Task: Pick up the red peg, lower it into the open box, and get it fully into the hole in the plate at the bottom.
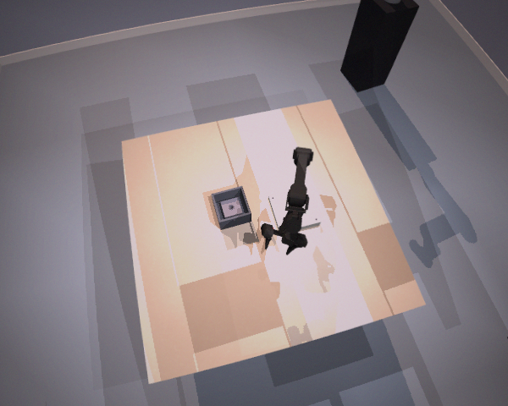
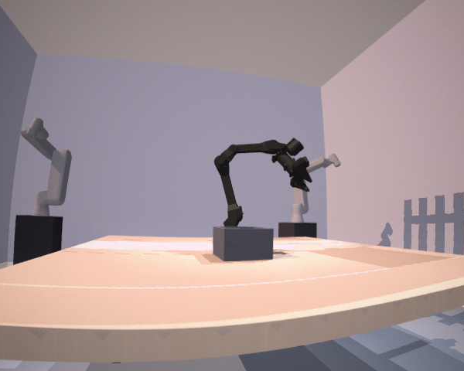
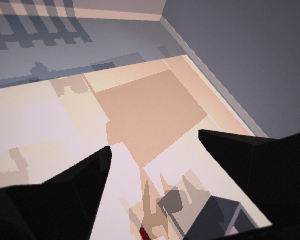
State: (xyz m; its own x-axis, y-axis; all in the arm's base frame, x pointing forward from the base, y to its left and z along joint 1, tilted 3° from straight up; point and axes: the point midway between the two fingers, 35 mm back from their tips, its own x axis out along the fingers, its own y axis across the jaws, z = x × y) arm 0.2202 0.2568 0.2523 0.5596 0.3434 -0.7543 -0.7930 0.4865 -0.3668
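My gripper tip is 7 cm past the red peg, 16 cm to the left of it and 22 cm above it. The rest, counted from my gripper tip: pale bottom plate (7 cm ahead, 35 cm to the right, 22 cm below); grey box (7 cm ahead, 35 cm to the right, 24 cm below).
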